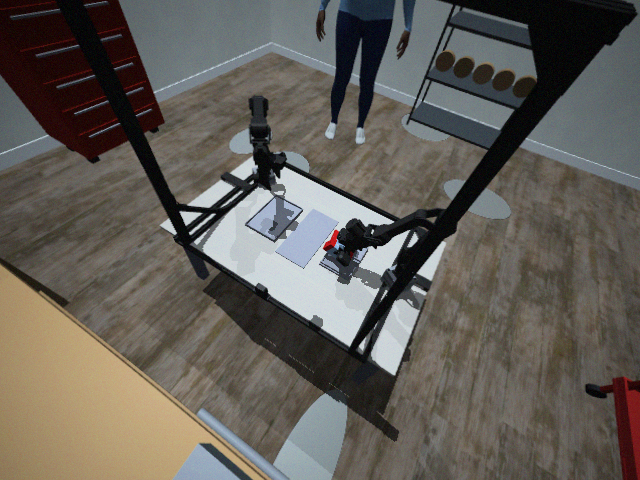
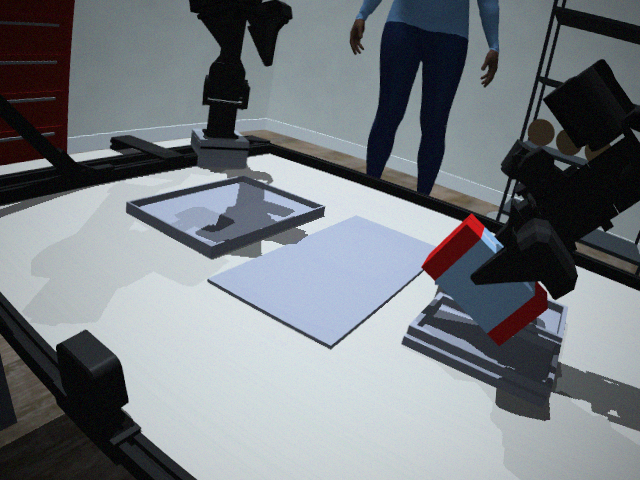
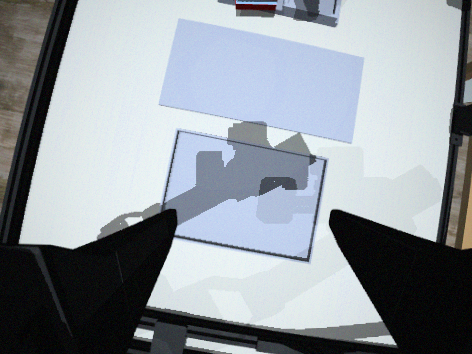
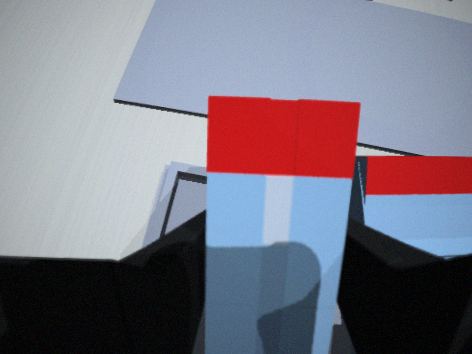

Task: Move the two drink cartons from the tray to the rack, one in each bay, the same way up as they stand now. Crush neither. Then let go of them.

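Note:
The tray at the left holds no carton. My left gripper is open and empty, high behind it. My right gripper is shut on a blue carton with red ends. That carton is strongly tilted, low over the rack; contact with the rack cannot be told. The other red-and-blue carton is at the rack, beside the held one; its exact pose is partly hidden.
A flat pale-blue panel lies between tray and rack. Black frame rails edge the white table, and a small black block sits on the near rail. A person stands beyond it.

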